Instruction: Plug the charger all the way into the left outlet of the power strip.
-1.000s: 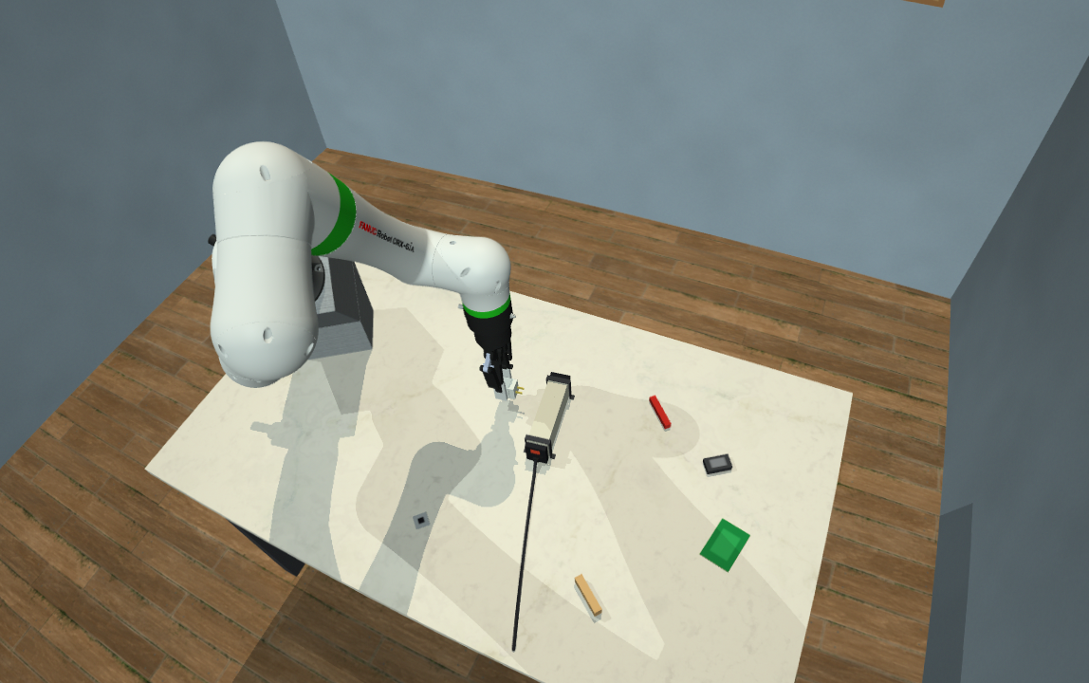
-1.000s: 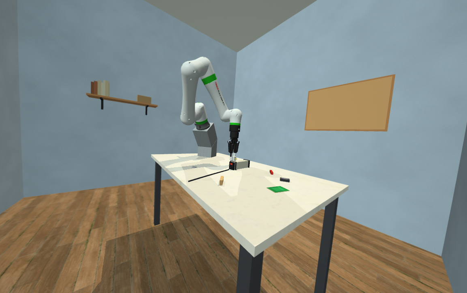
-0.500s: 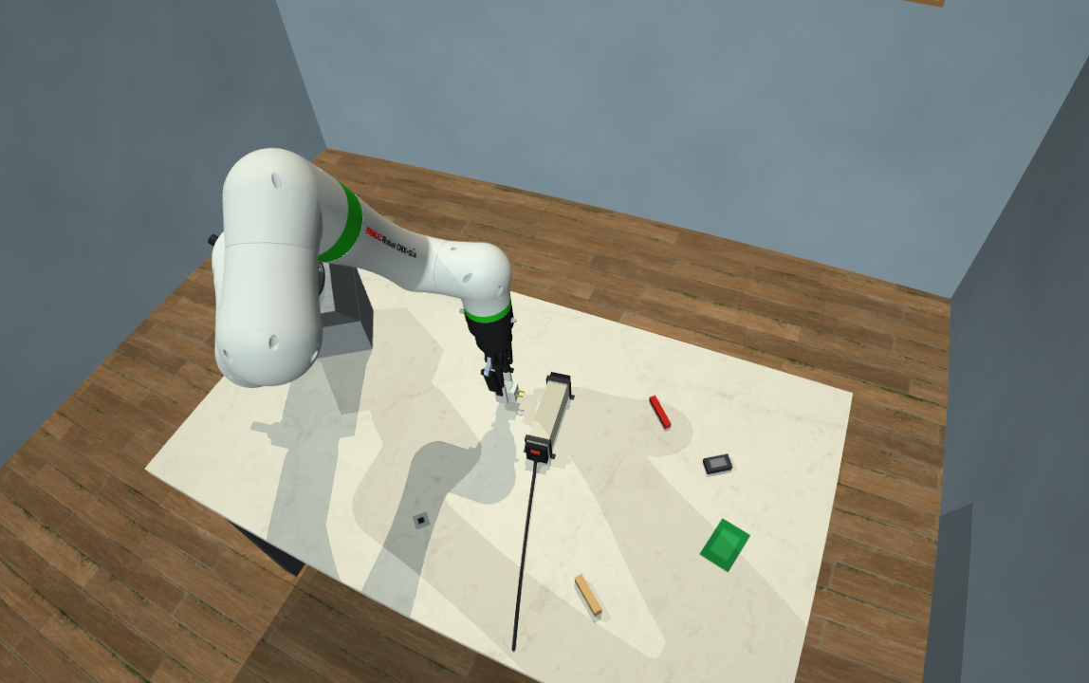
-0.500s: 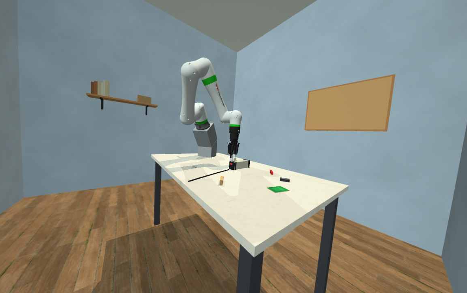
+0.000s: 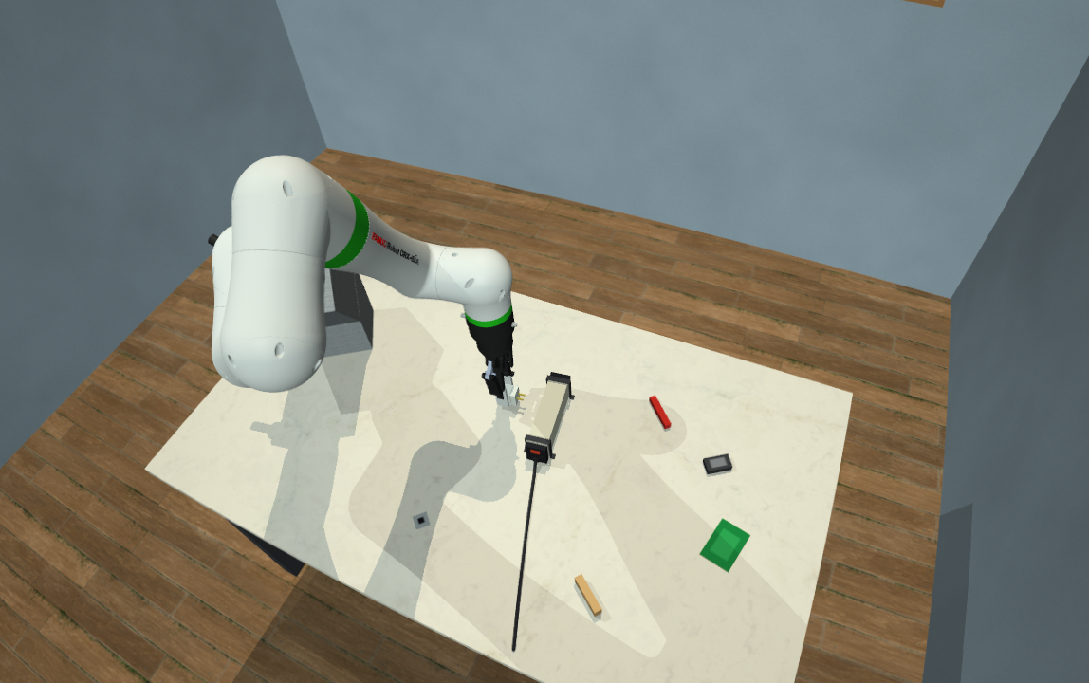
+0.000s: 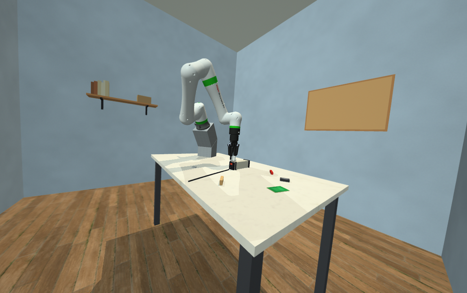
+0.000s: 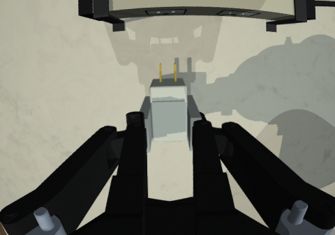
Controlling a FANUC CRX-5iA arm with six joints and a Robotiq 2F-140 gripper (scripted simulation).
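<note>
The white charger is 10 mm ahead of my hand and 10 mm below it. The rest, counted from my hand: grey square tile 30 mm behind, 340 mm to the right, 40 mm below.
</note>
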